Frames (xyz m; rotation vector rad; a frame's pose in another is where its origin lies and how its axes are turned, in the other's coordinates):
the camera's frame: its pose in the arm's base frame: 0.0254 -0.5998 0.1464 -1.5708 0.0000 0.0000
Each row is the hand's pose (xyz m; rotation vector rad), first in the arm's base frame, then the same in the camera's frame.
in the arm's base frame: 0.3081 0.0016 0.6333 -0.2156 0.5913 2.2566
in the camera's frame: 0.2827 -0.4869 0.6014 0.5611 -1.2083 2.0663
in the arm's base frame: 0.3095 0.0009 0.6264 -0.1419 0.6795 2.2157
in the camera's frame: 0.2841 -0.4800 0.6007 0.6360 -1.1270 2.1240
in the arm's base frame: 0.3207 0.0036 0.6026 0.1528 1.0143 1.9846
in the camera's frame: 0.2953 -0.4562 0.6034 0.9542 -0.7452 2.3032
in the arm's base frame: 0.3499 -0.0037 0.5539 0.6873 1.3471 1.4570
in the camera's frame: 0.3245 -0.4075 0.5961 1.5866 -0.0922 2.3516
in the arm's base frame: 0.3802 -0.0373 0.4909 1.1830 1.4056 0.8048
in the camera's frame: 0.3548 -0.3445 0.5625 2.2583 0.5509 2.0269
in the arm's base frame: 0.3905 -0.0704 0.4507 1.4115 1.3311 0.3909
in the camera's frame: 0.3651 -0.3043 0.5294 -2.4914 -0.8638 -1.5821
